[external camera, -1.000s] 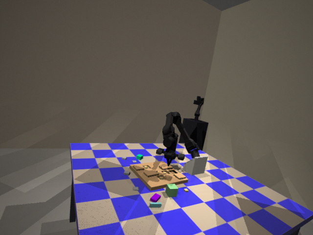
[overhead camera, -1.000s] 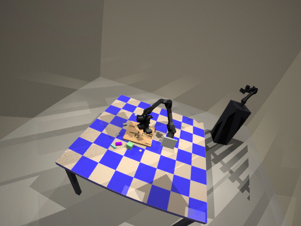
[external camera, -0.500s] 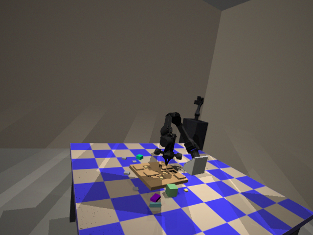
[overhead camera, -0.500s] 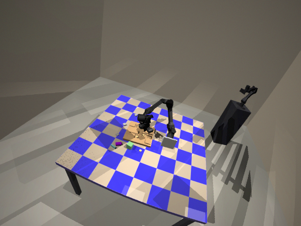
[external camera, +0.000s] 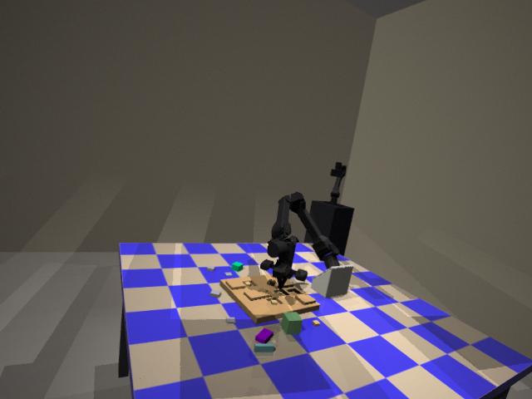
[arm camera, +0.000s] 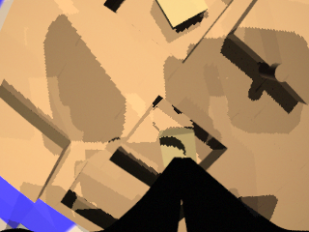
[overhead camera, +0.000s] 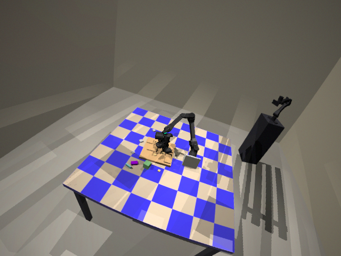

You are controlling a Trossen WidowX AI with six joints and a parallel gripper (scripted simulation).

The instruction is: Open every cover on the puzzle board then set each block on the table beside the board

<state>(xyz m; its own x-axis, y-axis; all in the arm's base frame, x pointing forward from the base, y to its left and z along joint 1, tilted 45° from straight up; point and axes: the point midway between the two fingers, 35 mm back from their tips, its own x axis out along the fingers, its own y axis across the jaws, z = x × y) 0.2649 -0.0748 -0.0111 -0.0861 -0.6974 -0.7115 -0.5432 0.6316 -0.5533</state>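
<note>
My gripper tip is 4 cm short of the tan puzzle board, 2 cm above it and 1 cm to the left of it. The rest, counted from my gripper tip: dark green block: 29 cm to the right, 2 cm below, 2 cm ahead; then green cube: 19 cm to the left, 11 cm ahead, 1 cm below; then purple block: 22 cm ahead, 19 cm to the left, 3 cm below.
</note>
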